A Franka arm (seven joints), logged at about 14 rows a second.
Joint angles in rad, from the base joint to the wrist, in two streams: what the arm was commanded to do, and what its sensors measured. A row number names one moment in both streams.
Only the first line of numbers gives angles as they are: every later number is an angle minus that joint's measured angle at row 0.
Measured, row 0: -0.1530, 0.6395, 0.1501, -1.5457, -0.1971, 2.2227, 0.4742
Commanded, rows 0 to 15: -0.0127, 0.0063, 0.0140, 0.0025, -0.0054, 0.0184, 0.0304; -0.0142, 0.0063, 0.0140, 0.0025, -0.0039, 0.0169, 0.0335; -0.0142, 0.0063, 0.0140, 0.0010, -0.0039, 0.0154, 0.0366; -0.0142, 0.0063, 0.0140, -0.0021, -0.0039, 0.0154, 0.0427; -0.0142, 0.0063, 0.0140, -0.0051, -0.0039, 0.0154, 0.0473; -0.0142, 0.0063, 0.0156, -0.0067, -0.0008, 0.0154, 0.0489; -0.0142, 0.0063, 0.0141, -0.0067, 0.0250, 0.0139, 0.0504; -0.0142, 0.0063, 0.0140, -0.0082, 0.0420, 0.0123, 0.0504; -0.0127, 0.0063, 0.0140, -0.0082, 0.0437, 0.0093, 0.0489; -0.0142, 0.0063, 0.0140, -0.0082, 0.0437, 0.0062, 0.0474; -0.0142, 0.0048, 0.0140, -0.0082, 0.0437, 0.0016, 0.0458; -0.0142, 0.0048, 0.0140, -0.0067, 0.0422, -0.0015, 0.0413; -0.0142, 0.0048, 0.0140, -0.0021, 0.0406, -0.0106, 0.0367; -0.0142, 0.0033, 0.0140, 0.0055, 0.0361, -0.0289, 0.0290; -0.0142, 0.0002, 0.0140, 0.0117, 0.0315, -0.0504, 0.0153; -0.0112, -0.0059, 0.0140, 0.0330, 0.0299, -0.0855, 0.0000
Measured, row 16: -0.0024, -0.0017, 0.0088, 0.0112, 0.0267, -0.0244, 0.0340
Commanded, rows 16 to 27: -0.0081, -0.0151, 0.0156, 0.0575, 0.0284, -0.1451, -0.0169; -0.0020, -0.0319, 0.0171, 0.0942, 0.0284, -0.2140, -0.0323; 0.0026, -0.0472, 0.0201, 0.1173, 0.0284, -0.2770, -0.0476; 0.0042, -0.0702, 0.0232, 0.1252, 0.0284, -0.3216, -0.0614; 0.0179, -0.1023, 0.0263, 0.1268, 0.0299, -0.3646, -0.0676; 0.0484, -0.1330, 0.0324, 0.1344, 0.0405, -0.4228, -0.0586; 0.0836, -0.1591, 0.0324, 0.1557, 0.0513, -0.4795, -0.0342; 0.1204, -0.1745, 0.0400, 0.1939, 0.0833, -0.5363, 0.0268; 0.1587, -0.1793, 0.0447, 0.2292, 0.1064, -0.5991, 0.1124; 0.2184, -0.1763, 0.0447, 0.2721, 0.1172, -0.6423, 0.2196; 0.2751, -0.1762, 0.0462, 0.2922, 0.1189, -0.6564, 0.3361; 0.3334, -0.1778, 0.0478, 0.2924, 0.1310, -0.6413, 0.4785
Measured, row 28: 0.2481, -0.1979, 0.0494, 0.2544, 0.1114, -0.6282, 0.2865
